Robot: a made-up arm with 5 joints. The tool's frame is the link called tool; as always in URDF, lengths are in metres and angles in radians. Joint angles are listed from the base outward. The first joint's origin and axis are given. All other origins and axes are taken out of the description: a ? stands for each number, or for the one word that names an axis. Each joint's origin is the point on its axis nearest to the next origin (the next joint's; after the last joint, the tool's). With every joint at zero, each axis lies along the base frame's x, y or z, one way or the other. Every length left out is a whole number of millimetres.
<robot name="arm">
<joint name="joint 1" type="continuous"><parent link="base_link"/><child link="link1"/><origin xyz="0 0 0.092" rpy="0 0 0"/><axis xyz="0 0 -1"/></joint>
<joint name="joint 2" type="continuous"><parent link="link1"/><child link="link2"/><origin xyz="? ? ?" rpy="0 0 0"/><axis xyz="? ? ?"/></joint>
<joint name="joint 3" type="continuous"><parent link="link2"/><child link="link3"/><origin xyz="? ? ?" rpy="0 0 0"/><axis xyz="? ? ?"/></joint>
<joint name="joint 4" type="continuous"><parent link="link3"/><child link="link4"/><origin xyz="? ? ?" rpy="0 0 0"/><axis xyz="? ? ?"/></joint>
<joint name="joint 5" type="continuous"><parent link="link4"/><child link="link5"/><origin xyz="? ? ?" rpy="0 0 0"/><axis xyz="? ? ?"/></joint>
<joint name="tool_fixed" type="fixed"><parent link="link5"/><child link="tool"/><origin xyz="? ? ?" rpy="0 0 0"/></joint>
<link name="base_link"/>
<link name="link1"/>
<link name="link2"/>
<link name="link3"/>
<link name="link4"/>
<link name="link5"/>
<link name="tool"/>
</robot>
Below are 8 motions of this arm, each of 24 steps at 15 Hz.
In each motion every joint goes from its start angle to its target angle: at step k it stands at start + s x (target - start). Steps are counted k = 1, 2, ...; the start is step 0. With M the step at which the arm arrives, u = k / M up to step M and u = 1 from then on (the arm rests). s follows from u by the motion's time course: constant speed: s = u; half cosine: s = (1 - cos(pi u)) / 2; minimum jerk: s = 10 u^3 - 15 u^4 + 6 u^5.
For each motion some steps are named. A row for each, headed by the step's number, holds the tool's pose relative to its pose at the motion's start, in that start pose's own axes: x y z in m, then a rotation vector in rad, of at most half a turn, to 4 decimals.
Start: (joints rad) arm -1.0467 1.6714 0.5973 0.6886 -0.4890
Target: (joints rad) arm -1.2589 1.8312 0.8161 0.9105 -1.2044
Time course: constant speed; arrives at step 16
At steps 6, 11, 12, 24:
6: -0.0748 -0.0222 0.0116 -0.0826 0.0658 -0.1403
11: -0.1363 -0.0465 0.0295 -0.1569 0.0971 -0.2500
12: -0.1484 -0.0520 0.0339 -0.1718 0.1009 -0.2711
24: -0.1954 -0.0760 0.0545 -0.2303 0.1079 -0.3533

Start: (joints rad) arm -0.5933 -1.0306 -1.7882 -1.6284 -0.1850
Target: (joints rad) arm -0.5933 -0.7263 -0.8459 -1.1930 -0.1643
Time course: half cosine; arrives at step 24
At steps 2, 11, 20, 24:
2: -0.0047 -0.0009 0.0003 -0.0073 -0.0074 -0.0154
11: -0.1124 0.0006 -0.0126 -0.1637 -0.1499 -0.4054
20: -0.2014 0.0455 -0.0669 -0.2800 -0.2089 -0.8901
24: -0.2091 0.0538 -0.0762 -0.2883 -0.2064 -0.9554

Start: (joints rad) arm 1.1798 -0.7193 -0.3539 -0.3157 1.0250
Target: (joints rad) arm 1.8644 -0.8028 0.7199 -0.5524 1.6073
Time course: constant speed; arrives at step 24
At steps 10, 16, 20, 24:
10: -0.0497 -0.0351 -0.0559 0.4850 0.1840 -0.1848
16: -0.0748 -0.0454 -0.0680 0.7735 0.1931 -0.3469
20: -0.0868 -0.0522 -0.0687 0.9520 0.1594 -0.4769
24: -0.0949 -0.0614 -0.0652 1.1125 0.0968 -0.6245

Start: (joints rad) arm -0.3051 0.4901 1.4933 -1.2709 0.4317
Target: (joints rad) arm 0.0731 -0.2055 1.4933 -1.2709 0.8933
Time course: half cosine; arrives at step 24
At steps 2, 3, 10, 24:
2: 0.0024 0.0015 0.0019 -0.0010 -0.0134 0.0071
3: 0.0054 0.0033 0.0042 -0.0023 -0.0300 0.0158
10: 0.0427 0.0316 0.0449 -0.0367 -0.2895 0.1385
24: 0.0679 0.0789 0.1271 -0.1720 -0.7544 0.2796

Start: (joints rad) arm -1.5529 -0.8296 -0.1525 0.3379 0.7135
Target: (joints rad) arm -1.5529 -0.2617 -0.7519 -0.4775 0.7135
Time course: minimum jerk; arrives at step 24
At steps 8, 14, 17, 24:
8: -0.0061 -0.0449 0.0774 0.1416 -0.2755 -0.0562
14: -0.0598 -0.1504 0.1858 0.4088 -0.8664 -0.1591
17: -0.0909 -0.1957 0.2080 0.5050 -1.1291 -0.1974
24: -0.1149 -0.2292 0.2157 0.5682 -1.3362 -0.2243

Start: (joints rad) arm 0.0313 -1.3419 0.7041 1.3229 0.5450
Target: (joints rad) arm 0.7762 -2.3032 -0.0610 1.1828 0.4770
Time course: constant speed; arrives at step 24
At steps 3, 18, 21, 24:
3: 0.0481 -0.0152 -0.0570 -0.0162 0.1052 -0.0338
18: 0.1184 -0.0290 -0.4131 -0.3817 0.4567 -0.0974
21: 0.1030 -0.0312 -0.4805 -0.4950 0.4743 -0.0838
24: 0.0820 -0.0358 -0.5425 -0.6143 0.4700 -0.0604

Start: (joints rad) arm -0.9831 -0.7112 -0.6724 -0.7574 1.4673
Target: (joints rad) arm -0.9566 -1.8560 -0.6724 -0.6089 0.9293
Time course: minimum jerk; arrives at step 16
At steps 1, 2, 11, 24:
1: -0.0005 0.0002 -0.0002 0.0008 0.0024 -0.0001
2: -0.0035 0.0014 -0.0013 0.0060 0.0177 -0.0007
11: -0.2043 0.0411 0.0170 0.0957 0.9295 0.0252
24: -0.2463 0.0383 0.0440 0.0601 1.1276 0.0590

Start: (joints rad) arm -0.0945 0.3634 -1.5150 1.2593 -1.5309
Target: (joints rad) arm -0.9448 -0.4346 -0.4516 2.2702 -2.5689
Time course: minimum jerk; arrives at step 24
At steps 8, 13, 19, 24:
8: 0.0656 -0.1841 0.0389 0.1383 -0.0586 0.0876
13: 0.2733 -0.4832 -0.0563 0.6239 -0.0780 0.0879
19: 0.4566 -0.6173 -0.3558 1.2506 0.1036 -0.1318
24: 0.4754 -0.6173 -0.4220 1.3674 0.1590 -0.1915

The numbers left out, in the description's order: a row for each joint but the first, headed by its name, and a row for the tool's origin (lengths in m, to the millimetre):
joint 2: xyz -0.002 0.203 0, axis 1 0 0
joint 3: xyz 0 0.249 -0.075, axis 0 1 0
joint 4: xyz 0.03 0 -0.334, axis -1 0 0
joint 5: xyz 0 0.073 0.206, axis 0 0 1
tool: xyz 0.073 -0.028 0

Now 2 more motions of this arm.
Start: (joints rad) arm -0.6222 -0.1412 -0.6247 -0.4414 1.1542
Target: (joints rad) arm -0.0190 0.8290 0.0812 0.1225 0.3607
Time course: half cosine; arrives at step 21
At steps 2, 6, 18, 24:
2: 0.0050 -0.0065 -0.0021 0.0044 0.0049 -0.0461
6: 0.0386 -0.0595 -0.0147 0.0431 0.0356 -0.3803
18: 0.1142 -0.3470 0.0311 0.3616 0.0543 -1.5903
24: 0.1148 -0.3652 0.0419 0.3878 0.0493 -1.6458

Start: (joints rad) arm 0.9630 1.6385 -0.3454 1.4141 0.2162
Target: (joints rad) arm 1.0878 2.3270 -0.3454 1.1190 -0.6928
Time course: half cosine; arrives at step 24
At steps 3, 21, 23, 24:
3: 0.0031 -0.0160 0.0121 0.0368 0.0004 -0.0406
21: 0.0024 -0.4299 0.1287 0.9056 0.3540 -0.9710
23: 0.0000 -0.4438 0.1274 0.9352 0.3801 -1.0000
24: -0.0003 -0.4456 0.1272 0.9389 0.3835 -1.0036

